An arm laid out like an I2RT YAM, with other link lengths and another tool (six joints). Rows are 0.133 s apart.
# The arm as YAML. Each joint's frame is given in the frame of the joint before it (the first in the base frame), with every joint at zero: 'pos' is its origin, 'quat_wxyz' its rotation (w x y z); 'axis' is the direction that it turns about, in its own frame. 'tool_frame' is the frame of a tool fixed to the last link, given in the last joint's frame.
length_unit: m
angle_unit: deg
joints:
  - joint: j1
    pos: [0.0, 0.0, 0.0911]
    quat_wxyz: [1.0, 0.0, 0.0, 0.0]
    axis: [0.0, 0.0, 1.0]
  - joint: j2
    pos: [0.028, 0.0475, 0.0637]
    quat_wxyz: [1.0, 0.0, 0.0, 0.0]
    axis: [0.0, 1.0, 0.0]
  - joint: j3
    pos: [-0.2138, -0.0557, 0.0]
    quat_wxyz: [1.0, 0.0, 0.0, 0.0]
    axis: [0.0, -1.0, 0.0]
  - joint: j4
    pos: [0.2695, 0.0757, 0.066]
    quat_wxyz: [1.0, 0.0, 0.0, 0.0]
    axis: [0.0, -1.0, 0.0]
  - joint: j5
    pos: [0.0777, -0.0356, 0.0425]
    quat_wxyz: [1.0, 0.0, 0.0, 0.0]
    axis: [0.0, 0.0, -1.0]
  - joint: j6
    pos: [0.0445, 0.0, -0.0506]
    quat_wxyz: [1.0, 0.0, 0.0, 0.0]
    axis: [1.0, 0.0, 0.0]
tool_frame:
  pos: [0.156, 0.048, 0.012]
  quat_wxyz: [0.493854, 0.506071, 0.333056, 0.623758]
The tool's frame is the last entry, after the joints.
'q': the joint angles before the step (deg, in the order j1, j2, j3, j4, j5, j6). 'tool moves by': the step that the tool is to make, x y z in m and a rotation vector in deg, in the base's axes. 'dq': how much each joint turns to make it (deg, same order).
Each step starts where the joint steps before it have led.
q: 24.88 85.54 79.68 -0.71 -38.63 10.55
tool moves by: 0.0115 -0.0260 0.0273 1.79 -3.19 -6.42
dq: -2.13 -4.48 -1.52 1.19 4.24 0.85
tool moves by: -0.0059 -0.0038 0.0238 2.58 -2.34 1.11
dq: -0.57 -0.63 0.84 2.73 -1.68 1.81
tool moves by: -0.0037 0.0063 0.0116 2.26 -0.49 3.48
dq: 0.06 2.34 1.95 3.33 -3.31 2.65
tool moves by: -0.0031 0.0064 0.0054 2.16 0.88 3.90
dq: 0.08 2.60 1.43 3.54 -3.56 3.60
